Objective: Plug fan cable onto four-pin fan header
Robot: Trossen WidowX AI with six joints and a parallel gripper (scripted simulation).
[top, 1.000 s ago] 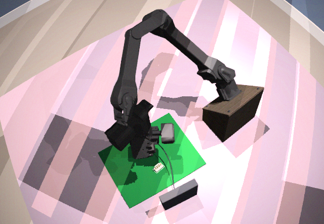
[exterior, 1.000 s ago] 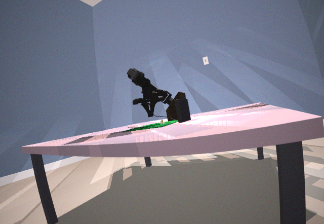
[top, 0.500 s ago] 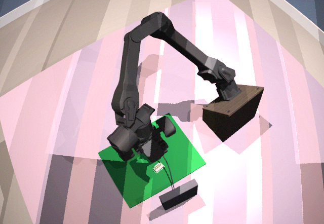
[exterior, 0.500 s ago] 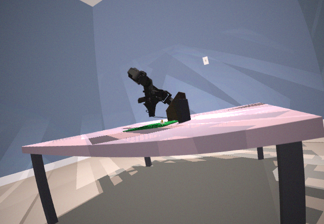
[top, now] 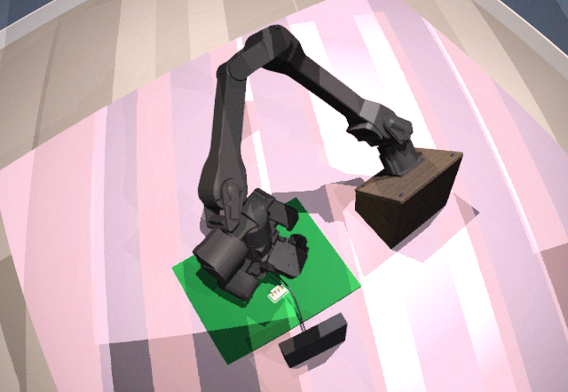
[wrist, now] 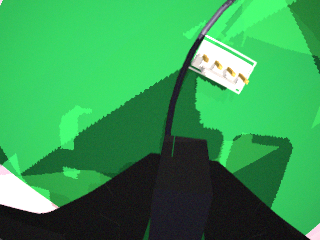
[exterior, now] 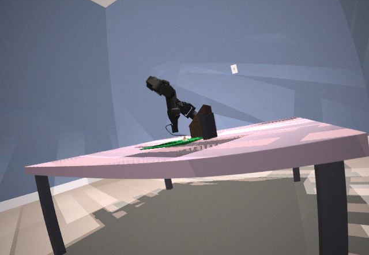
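My gripper tip is 40 mm to the right of the white-framed four-pin header and 70 mm above it. Also, from my gripper tip: dark plug (10 mm to the right, 10 mm above); black fan (10 mm ahead, 170 mm to the left, 10 mm below); green board (10 mm ahead, 10 mm to the right, 80 mm below).
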